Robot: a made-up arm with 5 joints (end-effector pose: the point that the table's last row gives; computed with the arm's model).
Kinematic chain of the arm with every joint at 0, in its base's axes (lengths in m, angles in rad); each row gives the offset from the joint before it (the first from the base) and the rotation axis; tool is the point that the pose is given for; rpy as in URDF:
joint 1: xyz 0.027 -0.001 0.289 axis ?
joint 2: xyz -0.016 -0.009 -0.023 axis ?
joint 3: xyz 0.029 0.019 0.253 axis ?
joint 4: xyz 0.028 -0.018 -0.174 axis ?
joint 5: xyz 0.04 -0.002 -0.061 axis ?
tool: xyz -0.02 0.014 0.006 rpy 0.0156 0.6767 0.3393
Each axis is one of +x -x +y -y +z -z.
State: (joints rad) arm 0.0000 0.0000 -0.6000 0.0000 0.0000
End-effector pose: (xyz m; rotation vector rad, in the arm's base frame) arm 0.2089 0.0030 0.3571 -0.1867 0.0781 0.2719
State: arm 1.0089 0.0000 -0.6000 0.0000 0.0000
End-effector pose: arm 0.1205 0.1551 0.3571 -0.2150 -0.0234 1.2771
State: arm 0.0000 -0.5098 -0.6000 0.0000 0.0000
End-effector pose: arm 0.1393 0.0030 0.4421 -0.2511 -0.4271 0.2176
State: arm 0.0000 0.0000 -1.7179 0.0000 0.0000
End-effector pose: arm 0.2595 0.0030 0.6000 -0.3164 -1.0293 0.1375
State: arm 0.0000 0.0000 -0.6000 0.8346 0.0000
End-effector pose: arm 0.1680 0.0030 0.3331 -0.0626 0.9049 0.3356
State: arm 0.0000 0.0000 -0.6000 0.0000 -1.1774
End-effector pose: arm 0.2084 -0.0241 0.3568 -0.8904 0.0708 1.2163
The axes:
joint 1: +z
joint 2: +y
joint 3: +y
joint 4: +y
joint 5: -z

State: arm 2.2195 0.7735 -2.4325 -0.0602 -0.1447
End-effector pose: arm -0.2179 0.3204 0.4961 0.8947 -1.0884 2.1197
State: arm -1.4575 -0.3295 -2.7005 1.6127 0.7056
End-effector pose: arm 0.0384 0.0198 0.7159 -0.2627 -0.8626 -1.5506
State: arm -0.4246 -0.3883 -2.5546 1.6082 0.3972
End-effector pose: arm 0.0147 0.0162 0.7006 -0.0759 -0.6624 -0.4353
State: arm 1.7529 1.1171 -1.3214 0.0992 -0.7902
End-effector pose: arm -0.0147 0.3050 0.1331 -0.9022 0.0087 2.7130
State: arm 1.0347 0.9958 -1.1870 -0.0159 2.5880
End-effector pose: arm 0.2140 0.2915 0.1732 0.6334 0.5956 -1.0929
